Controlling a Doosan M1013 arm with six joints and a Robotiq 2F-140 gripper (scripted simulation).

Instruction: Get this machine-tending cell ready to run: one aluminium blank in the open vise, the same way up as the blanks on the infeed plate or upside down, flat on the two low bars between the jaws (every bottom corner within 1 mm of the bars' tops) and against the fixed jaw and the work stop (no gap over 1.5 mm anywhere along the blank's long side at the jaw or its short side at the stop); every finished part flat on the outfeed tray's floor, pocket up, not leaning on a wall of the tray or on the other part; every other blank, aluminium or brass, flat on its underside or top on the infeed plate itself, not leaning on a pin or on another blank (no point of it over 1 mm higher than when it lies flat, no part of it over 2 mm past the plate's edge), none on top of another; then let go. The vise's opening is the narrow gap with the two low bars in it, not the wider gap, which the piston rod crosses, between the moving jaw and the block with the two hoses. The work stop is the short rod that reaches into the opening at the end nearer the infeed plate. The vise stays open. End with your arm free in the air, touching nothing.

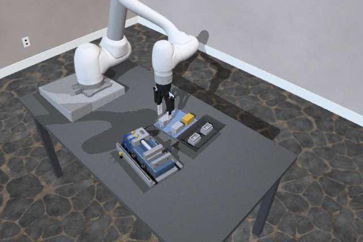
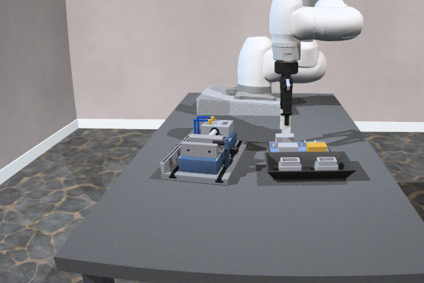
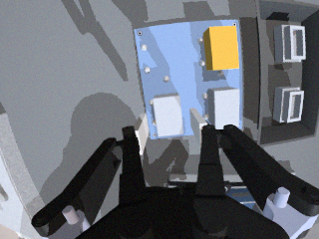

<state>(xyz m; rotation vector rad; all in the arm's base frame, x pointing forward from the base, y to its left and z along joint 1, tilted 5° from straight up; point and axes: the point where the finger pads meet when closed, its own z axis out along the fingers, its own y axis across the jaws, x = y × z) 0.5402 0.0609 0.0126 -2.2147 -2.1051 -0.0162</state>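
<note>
Now: the aluminium blank 6 cm below my hand. Round my hand: brass blank 9 cm ahead, 9 cm to the left, 6 cm below; then blue infeed plate 5 cm ahead, 4 cm to the left, 8 cm below.
</note>
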